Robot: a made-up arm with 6 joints.
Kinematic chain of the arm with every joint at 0, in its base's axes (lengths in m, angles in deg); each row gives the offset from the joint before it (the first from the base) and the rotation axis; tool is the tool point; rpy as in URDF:
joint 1: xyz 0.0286 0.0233 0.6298 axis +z
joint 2: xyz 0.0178 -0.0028 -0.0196 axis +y
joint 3: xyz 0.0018 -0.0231 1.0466 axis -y
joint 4: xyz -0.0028 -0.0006 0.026 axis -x
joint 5: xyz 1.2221 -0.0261 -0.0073 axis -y
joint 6: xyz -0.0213 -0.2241 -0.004 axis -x
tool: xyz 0.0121 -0.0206 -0.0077 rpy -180 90 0
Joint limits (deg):
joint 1: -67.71..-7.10
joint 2: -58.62..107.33
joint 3: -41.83..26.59
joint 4: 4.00..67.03
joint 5: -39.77..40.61
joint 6: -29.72..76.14
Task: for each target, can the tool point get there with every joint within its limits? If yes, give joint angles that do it. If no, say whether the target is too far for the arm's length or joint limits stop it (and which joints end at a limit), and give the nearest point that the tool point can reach.
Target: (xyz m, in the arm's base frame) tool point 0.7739 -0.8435 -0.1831
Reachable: yes | joints -34.55 66.67 -21.50 16.66 -3.26 3.54
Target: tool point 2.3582 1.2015 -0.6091
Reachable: no: too far | nearest point 1.8244 -0.3216 -0.4153 | short by 1.625 m
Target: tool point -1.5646 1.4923 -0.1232
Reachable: no: joint limits stop it (at a limit: joint 1, joint 2, joint 3, joint 4, joint 5, joint 6) | nearest point -0.2525 -0.0613 -0.3449 | short by 2.046 m
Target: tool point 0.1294 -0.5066 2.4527
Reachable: yes | joints -60.38 -21.72 11.10 58.35 -32.22 20.61
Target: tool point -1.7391 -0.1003 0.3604
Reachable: no: joint limits stop it (at a limit: joint 1, joint 2, joint 3, joint 4) | nearest point -0.2540 -0.0685 -0.3458 | short by 1.645 m
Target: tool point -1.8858 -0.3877 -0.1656
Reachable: no: joint limits stop it (at a limit: joint 1, joint 2, joint 3, joint 4, joint 5) | nearest point -0.2545 -0.0735 -0.3488 | short by 1.671 m
